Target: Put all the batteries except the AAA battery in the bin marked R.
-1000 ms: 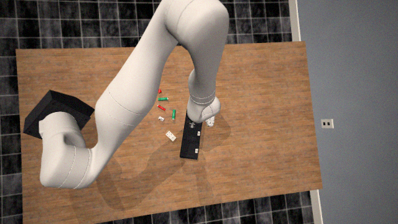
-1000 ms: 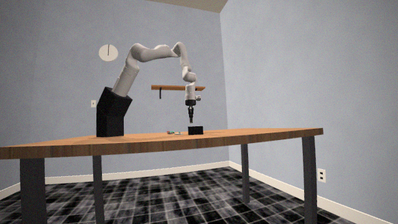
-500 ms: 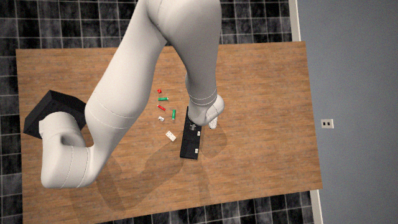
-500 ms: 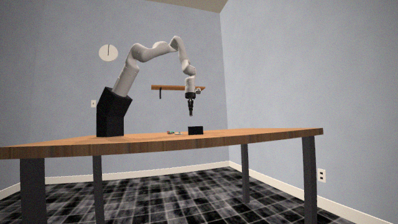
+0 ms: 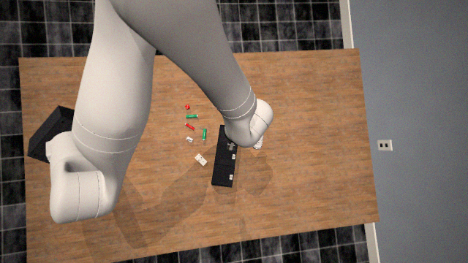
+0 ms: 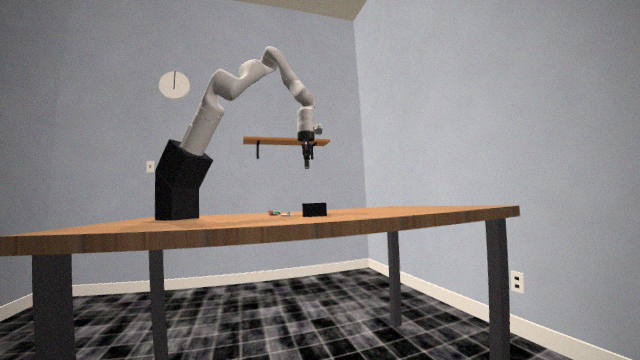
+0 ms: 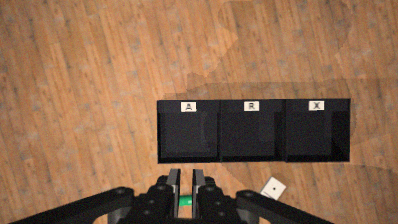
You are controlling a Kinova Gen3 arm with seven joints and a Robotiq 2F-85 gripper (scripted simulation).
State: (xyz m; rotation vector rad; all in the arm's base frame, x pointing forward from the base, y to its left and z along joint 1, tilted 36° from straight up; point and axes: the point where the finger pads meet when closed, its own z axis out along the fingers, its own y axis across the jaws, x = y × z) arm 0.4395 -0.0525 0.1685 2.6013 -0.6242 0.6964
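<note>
My hand is 30 mm past the black bin, 80 mm to the left of it and 190 mm above it. Also, from my hand: tiny white thing (140 mm behind, 30 mm to the left, 210 mm below); then red battery (130 mm behind, 90 mm to the left, 210 mm below); then flat white item (130 mm behind, 60 mm to the right, 210 mm below).
</note>
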